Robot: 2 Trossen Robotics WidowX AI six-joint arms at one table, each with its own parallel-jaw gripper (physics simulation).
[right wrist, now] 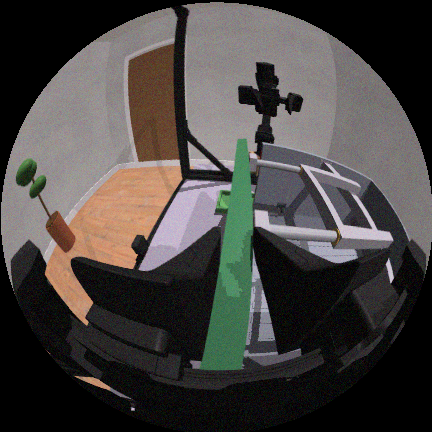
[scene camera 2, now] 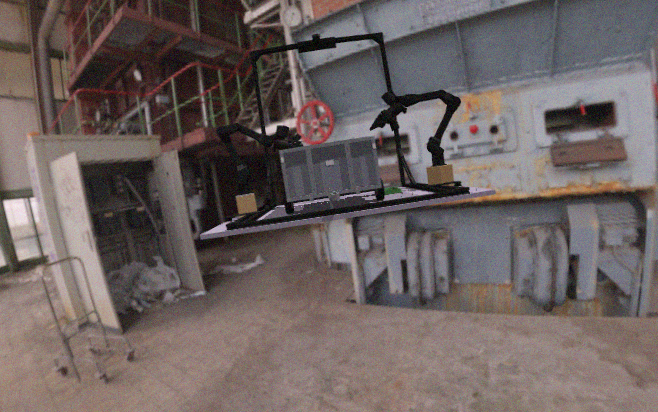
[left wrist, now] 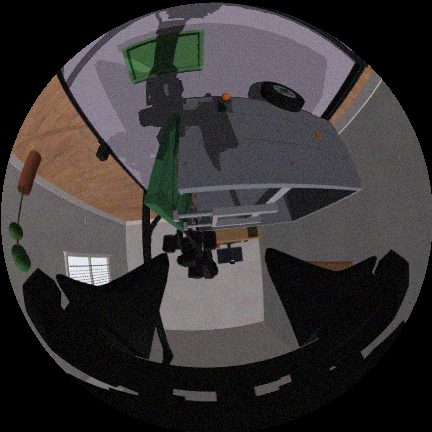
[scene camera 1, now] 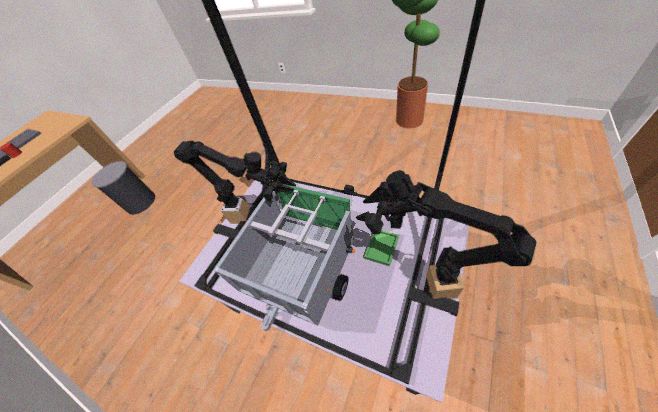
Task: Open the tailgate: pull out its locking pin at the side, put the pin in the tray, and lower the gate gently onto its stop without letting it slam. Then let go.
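Frame: origin at the left arm's base, x back, y right, z up, level; millimetres.
Where they show: left gripper, fingertip midpoint: (right wrist: pixel 276 110) (scene camera 2: pixel 370 128) (left wrist: pixel 217 257) (scene camera 1: pixel 359 209); right gripper, fingertip midpoint: (right wrist: pixel 236 233) (left wrist: pixel 180 230) (scene camera 1: pixel 295 187); left arm's base at its link origin: (scene camera 2: pixel 438 165) (scene camera 1: pixel 446 276); right arm's base at its link origin: (scene camera 2: pixel 244 194) (scene camera 1: pixel 232 203).
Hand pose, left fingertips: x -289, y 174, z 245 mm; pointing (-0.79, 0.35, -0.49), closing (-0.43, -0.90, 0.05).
Each offset is from my left fingertips to the top centre of the thing.
The green tailgate (scene camera 1: pixel 330 212) (left wrist: pixel 162 175) (right wrist: pixel 235 290) stands upright at the back of the grey trailer @(dx -298, dy -38, dz -71 mm) (scene camera 1: pixel 325 280) (scene camera 2: pixel 330 170) (left wrist: pixel 270 150). My right gripper (scene camera 1: pixel 283 190) (right wrist: pixel 236 233) is shut on its top edge. An orange knob (scene camera 1: pixel 352 251) (left wrist: pixel 226 96), apparently the locking pin's, sits on a dark mount at the trailer's side. My left gripper (scene camera 1: pixel 364 208) is open and empty, above and beside the trailer near the gate's end. The green tray @(dx +85, dy +39, dz -339 mm) (scene camera 1: pixel 394 249) (left wrist: pixel 202 50) (right wrist: pixel 218 202) lies beside the trailer, with no pin visible in it.
A white frame (scene camera 1: pixel 289 234) (right wrist: pixel 365 240) lies across the trailer's open top, with two rods reaching toward the gate. A wheel @(dx -115, dy -147, dz -257 mm) (scene camera 1: pixel 340 287) (left wrist: pixel 282 96) projects at the trailer's side. Black frame posts (scene camera 1: pixel 457 95) (right wrist: pixel 180 100) rise beyond the arms.
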